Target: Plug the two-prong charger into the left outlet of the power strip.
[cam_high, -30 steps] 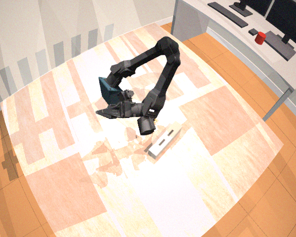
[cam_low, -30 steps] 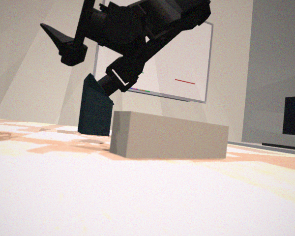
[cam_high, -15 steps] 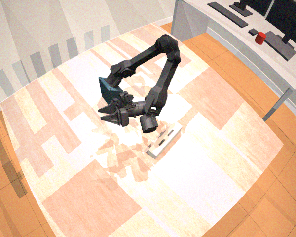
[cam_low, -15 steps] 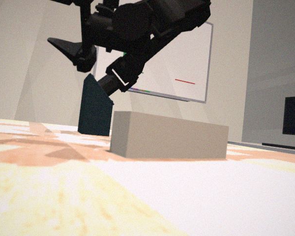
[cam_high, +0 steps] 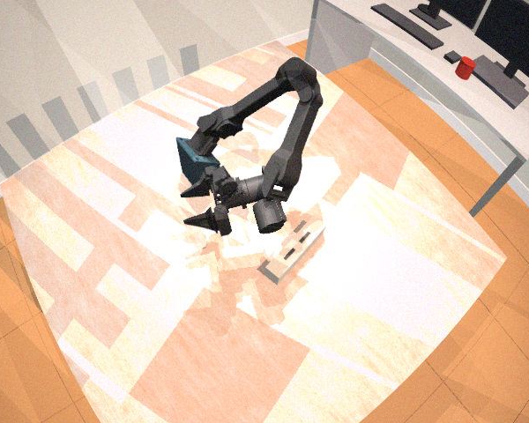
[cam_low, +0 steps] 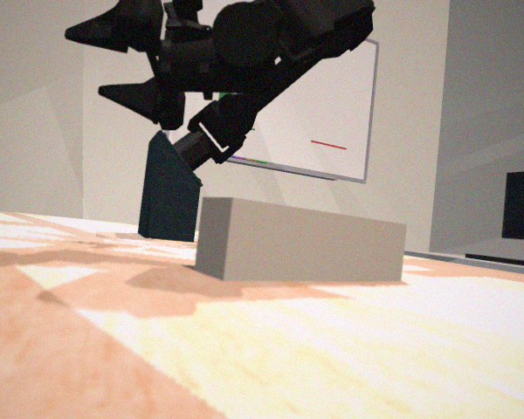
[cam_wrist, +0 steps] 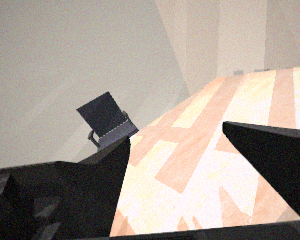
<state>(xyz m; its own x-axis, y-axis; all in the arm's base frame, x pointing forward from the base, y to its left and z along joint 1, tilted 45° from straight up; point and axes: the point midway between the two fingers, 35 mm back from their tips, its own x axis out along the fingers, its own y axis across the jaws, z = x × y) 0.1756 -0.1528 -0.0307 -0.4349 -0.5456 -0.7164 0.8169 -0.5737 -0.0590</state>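
The two-prong charger lies 80 mm ahead of my gripper tip, 230 mm to the left of it and 180 mm below it.
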